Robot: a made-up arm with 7 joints. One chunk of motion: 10 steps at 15 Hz.
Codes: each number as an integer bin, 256 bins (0 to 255) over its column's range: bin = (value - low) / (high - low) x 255, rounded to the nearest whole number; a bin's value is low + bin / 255 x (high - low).
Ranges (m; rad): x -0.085..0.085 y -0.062..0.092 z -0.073..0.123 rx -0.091..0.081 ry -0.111..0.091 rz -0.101..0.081
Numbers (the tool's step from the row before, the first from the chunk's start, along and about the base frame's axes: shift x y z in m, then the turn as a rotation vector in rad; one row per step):
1: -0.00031 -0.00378 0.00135 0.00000 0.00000 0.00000
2: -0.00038 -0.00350 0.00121 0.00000 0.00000 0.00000
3: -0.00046 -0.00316 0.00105 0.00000 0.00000 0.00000
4: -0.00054 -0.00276 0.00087 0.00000 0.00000 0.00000
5: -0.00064 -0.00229 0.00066 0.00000 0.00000 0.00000
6: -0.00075 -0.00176 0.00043 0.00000 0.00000 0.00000
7: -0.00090 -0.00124 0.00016 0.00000 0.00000 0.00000
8: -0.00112 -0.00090 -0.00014 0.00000 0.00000 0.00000
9: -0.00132 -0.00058 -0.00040 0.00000 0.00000 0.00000
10: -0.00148 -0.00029 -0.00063 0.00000 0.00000 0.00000
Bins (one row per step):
1: 127 96 97 135 140 142
2: 127 97 97 135 140 142
3: 127 97 96 135 140 142
4: 127 98 96 135 140 142
5: 127 99 96 135 140 142
6: 126 100 96 135 140 142
7: 126 101 95 135 140 142
8: 126 101 95 135 140 142
9: 126 102 94 135 140 142
10: 125 102 94 135 140 142

